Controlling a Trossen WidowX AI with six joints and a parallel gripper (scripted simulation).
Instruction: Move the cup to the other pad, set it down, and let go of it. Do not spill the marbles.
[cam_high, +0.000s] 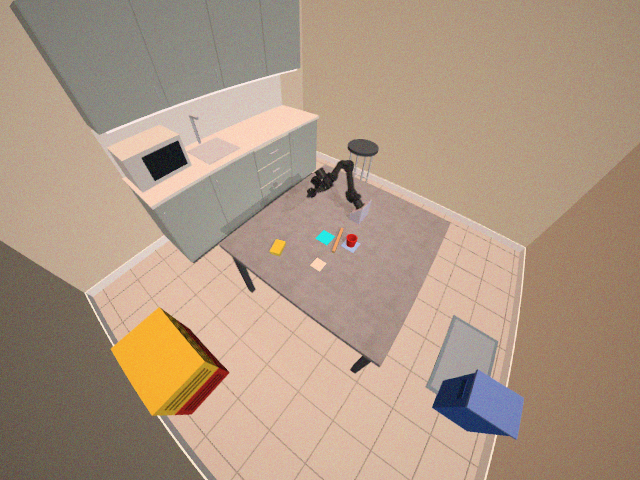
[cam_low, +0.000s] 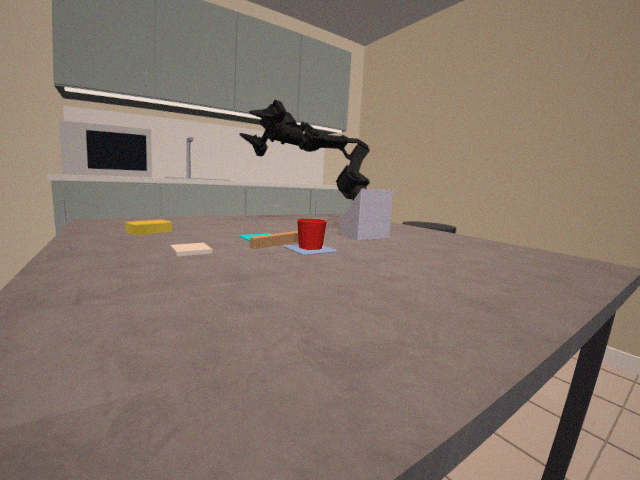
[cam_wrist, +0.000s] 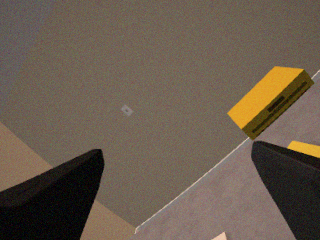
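The red cup lies 5 cm behind my gripper tip, 30 cm to the left of it and 30 cm below it. The rest, counted from my gripper tip: teal pad 1 cm behind, 12 cm to the left, 35 cm below; orange wooden bar 3 cm behind, 21 cm to the left, 34 cm below; yellow block 26 cm ahead, 9 cm to the right, 33 cm below.
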